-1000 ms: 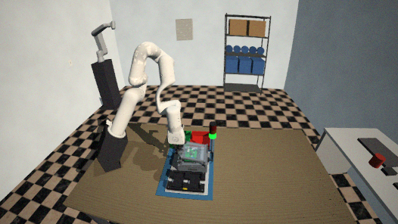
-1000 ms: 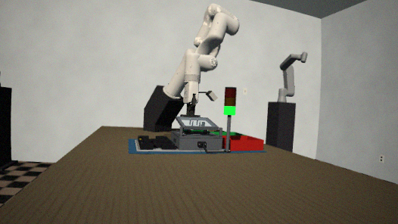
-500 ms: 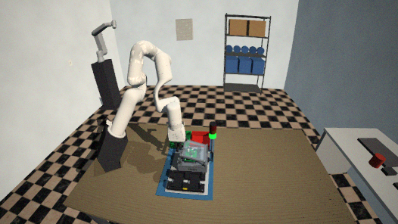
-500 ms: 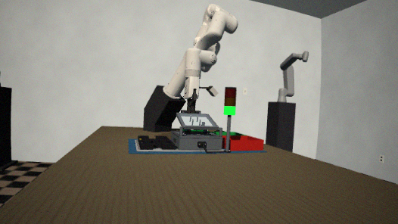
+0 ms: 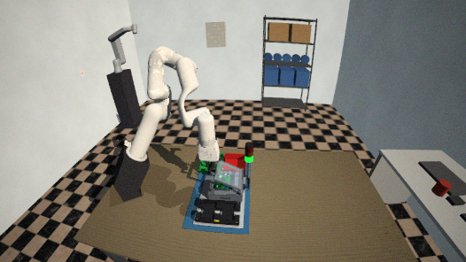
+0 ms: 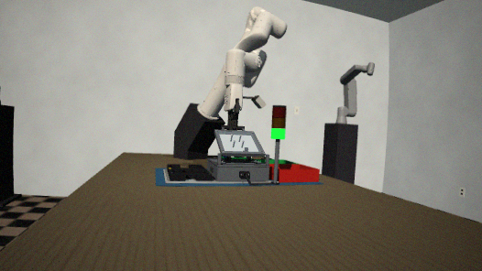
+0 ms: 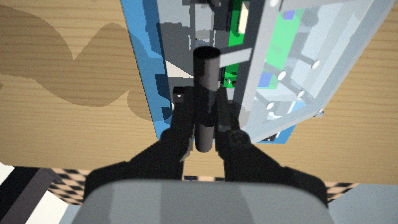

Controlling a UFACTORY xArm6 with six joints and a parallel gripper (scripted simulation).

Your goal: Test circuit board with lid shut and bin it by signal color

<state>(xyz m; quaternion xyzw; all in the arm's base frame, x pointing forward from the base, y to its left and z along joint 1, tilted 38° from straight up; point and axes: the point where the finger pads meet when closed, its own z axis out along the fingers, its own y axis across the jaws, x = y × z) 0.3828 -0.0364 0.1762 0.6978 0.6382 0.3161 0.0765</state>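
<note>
My hand is 6 cm short of the green circuit board and 11 cm above it. Also, from my hand: tester plate (7 cm ahead, 1 cm to the left, 12 cm below); then black latch hook (6 cm to the left, 10 cm below); then tester lid (8 cm ahead, 5 cm below).
</note>
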